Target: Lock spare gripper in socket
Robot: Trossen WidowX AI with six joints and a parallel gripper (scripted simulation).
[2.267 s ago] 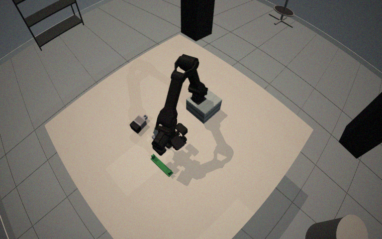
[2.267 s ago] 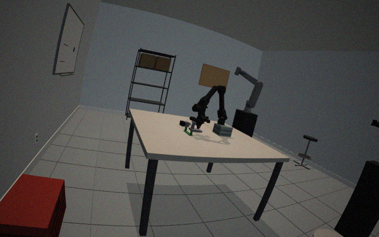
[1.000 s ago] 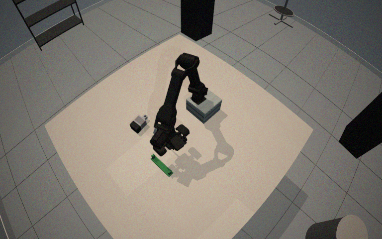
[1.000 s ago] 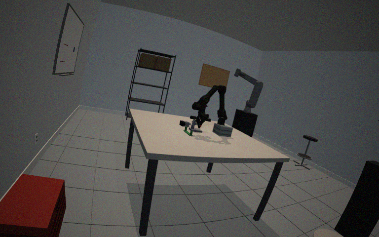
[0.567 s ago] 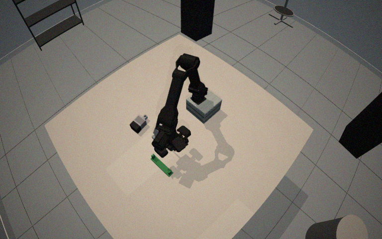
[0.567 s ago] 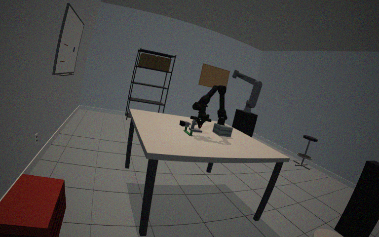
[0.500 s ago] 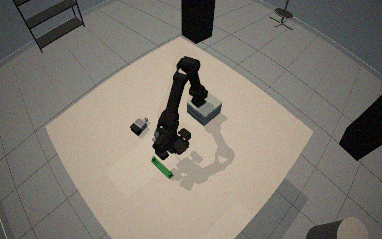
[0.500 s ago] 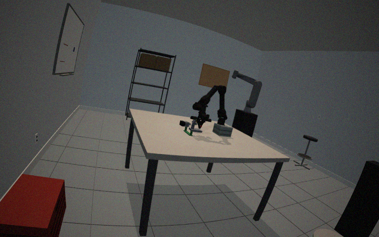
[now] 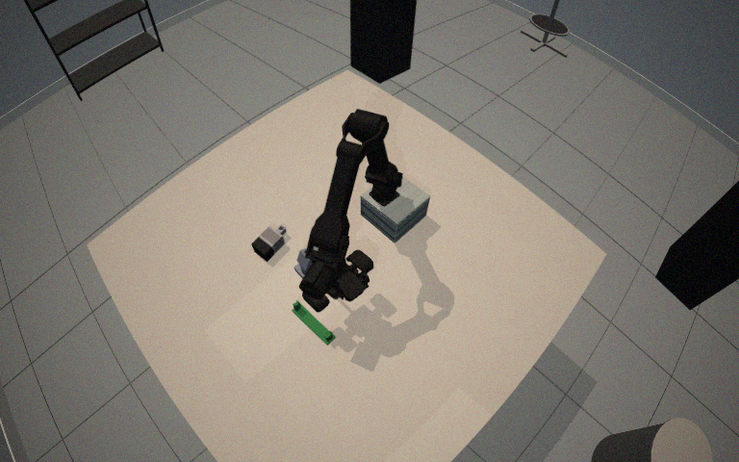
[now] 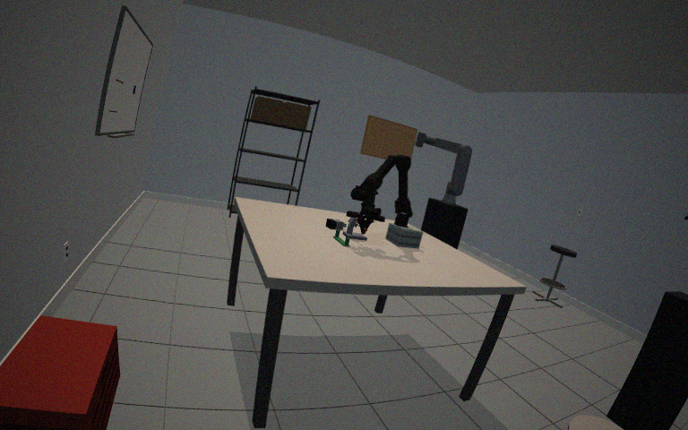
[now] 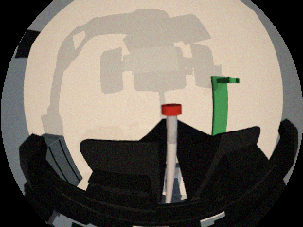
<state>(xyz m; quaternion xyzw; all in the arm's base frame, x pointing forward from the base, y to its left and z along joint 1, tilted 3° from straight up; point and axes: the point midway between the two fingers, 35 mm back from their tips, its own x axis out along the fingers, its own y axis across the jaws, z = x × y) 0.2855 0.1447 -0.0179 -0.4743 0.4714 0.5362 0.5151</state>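
Now: gripper tip 10 cm short of the green bracket, 1 cm to the left of it and 3 cm above it. From my gripper tip the other things lie so: grey mount: 1 cm behind, 14 cm to the right, 1 cm below; spare gripper: 3 cm ahead, 29 cm to the right, 3 cm below.
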